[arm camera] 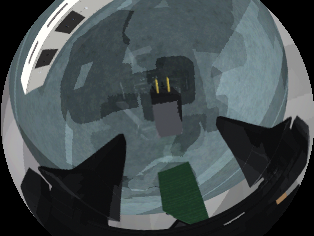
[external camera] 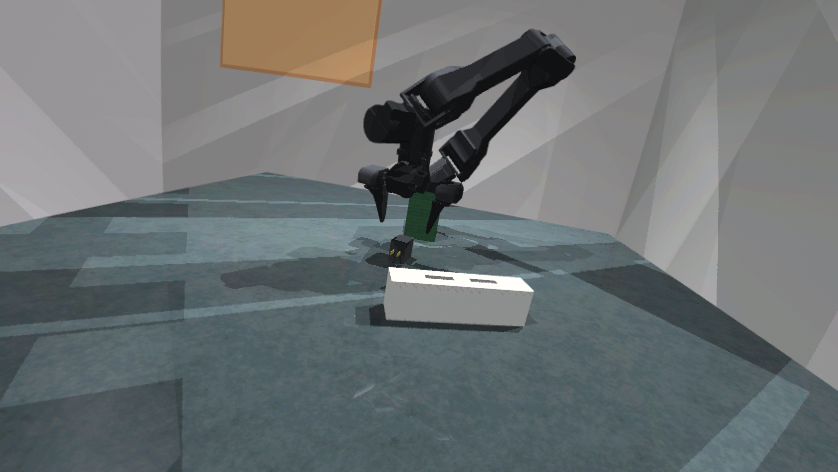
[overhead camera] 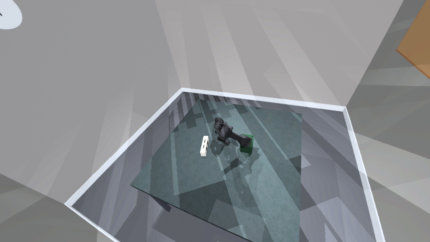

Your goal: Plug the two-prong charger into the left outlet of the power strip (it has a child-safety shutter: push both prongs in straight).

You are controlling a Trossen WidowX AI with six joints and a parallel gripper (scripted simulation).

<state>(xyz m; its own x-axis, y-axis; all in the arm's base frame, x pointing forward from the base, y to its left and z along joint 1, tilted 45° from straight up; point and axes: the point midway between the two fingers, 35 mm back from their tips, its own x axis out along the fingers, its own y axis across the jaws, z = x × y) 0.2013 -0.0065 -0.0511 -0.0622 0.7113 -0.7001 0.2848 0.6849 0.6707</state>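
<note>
My gripper tip is now 4 cm above the charger and 1 cm short of it.
</note>
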